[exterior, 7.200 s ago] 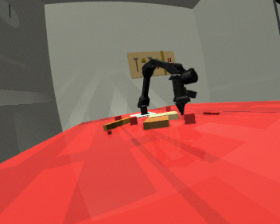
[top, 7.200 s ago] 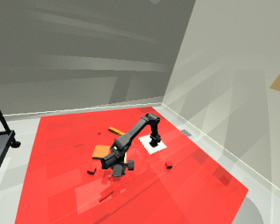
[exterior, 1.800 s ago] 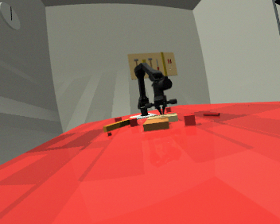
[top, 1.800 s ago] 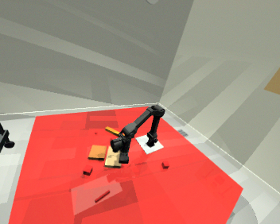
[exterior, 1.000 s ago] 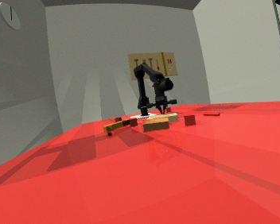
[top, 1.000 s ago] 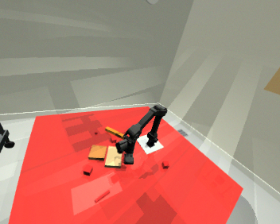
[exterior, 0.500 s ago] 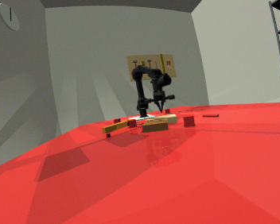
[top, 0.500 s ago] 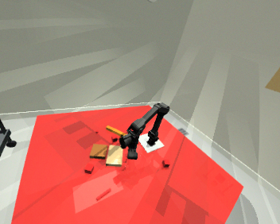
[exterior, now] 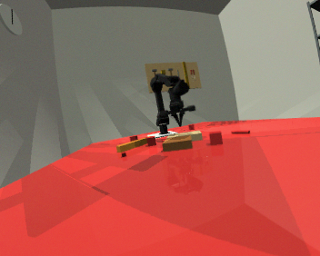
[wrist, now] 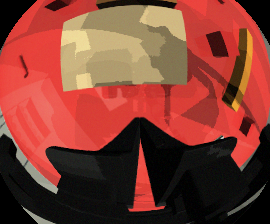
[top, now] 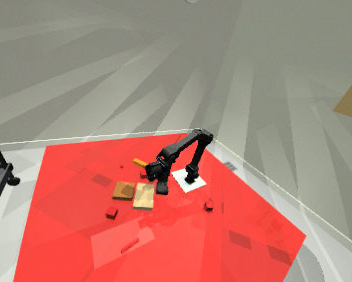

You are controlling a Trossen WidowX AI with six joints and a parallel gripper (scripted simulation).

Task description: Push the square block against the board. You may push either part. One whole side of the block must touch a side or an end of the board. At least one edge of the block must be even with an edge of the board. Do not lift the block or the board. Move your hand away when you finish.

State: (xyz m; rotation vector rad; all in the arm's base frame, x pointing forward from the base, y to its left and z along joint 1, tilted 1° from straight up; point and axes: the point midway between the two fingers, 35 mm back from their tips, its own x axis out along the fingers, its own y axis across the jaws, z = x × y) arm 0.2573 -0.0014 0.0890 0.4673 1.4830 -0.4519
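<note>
Now: gripper tip 80 mm short of the board, 30 mm to the left of it and 40 mm above it. Also, from my gripper tip: orange square block: 160 mm ahead, 110 mm to the right, 40 mm below; then thin red bar: 240 mm ahead, 160 mm to the left, 50 mm below; then long thin yellow bar: 50 mm behind, 240 mm to the right, 40 mm below.
</note>
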